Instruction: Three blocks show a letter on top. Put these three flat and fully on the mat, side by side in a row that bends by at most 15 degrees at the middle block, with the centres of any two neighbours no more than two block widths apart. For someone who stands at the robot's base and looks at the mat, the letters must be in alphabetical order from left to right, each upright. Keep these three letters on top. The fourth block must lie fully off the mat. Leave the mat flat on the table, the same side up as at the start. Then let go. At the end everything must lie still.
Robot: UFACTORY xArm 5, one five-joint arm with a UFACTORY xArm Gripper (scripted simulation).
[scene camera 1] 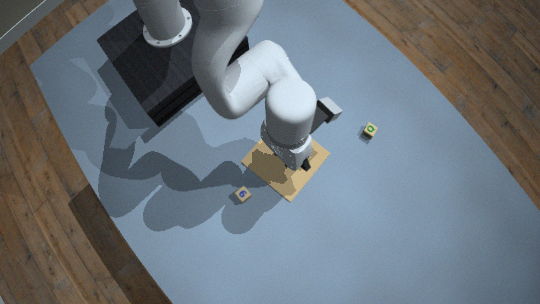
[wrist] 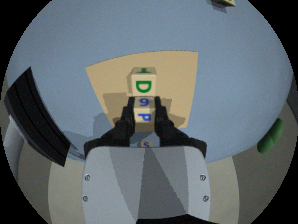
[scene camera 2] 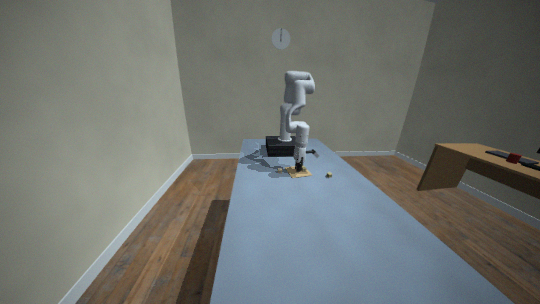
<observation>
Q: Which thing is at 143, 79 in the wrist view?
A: A block.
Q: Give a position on a tan mat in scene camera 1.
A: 261, 160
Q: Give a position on a tan mat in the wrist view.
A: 176, 70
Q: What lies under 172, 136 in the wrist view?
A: My gripper.
</observation>
